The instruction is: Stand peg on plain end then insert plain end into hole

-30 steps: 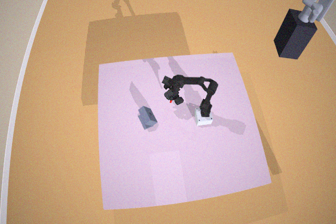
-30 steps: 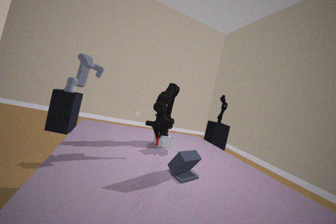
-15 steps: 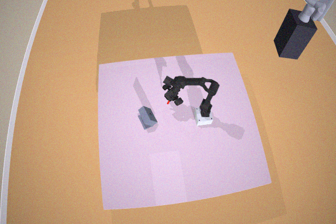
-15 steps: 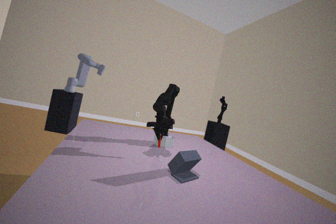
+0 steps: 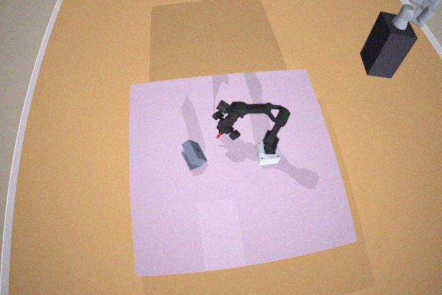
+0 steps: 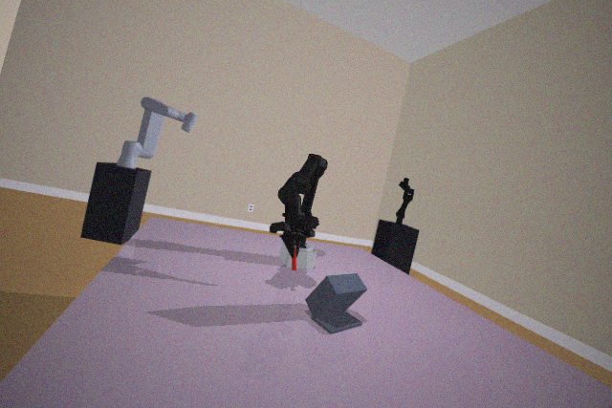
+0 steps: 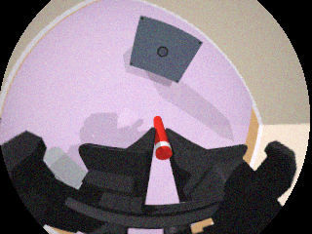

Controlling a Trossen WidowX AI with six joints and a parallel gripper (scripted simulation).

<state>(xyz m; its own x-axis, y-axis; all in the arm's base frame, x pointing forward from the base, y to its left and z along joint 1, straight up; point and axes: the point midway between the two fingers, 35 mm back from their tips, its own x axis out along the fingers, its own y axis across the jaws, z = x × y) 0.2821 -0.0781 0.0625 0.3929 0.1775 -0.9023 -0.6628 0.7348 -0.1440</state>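
Right now the sloped panel is 14 cm ahead of my gripper tip, 11 cm to the left of it and 4 cm below it. Round my gripper tip: red peg: 1 cm behind, 1 cm above.
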